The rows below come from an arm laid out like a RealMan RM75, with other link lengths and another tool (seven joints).
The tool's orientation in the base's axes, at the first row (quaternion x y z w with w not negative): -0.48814 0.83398 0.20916 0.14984
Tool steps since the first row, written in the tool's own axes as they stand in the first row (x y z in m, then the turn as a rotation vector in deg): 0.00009 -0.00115 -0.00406 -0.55 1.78 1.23; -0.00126 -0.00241 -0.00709 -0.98 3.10 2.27; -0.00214 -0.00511 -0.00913 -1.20 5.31 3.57; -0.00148 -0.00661 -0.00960 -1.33 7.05 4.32; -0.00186 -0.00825 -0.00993 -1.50 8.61 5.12; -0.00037 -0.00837 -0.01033 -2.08 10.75 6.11; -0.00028 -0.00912 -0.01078 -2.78 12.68 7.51
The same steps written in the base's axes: 0.00078 -0.00258 0.00325 -1.24 1.80 -0.46; 0.00239 -0.00361 0.00624 -2.15 3.21 -0.90; 0.00509 -0.00514 0.00786 -3.92 4.98 -1.48; 0.00607 -0.00652 0.00766 -5.35 6.21 -1.72; 0.00767 -0.00712 0.00779 -6.60 7.42 -2.02; 0.00704 -0.00849 0.00743 -8.15 9.27 -2.18; 0.00764 -0.00910 0.00763 -9.45 11.34 -2.68
